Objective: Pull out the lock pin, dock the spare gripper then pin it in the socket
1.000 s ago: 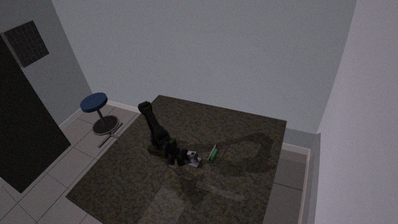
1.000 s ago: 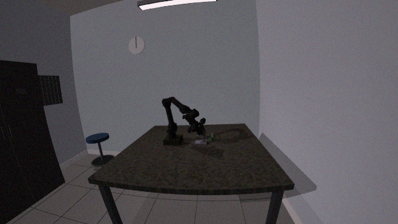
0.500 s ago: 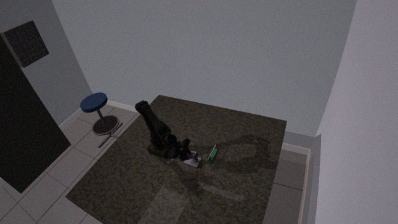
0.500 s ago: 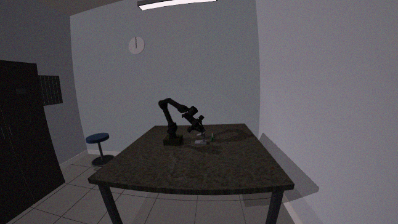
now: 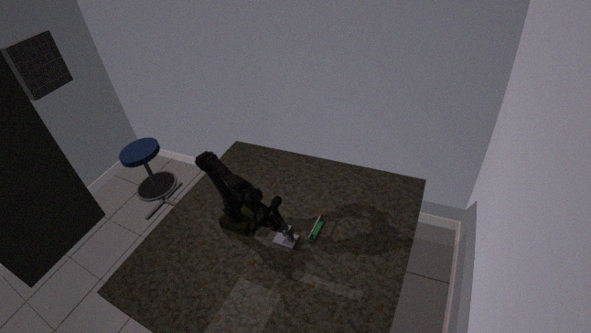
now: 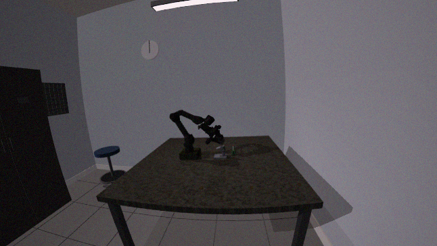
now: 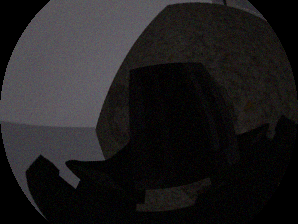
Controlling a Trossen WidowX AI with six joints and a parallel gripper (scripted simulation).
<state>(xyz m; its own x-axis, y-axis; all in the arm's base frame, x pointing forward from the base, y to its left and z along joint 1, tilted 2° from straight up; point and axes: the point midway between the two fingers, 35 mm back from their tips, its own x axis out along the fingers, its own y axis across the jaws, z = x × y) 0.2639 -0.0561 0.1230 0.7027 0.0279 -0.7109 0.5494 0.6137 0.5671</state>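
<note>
Now: the green bracket 11 cm ahead of my gripper tip, 14 cm to the left of it and 14 cm below it. The rest, counted from my gripper tip: grey mount: 4 cm to the left, 11 cm below; then spare gripper: 1 cm behind, 1 cm above.
</note>
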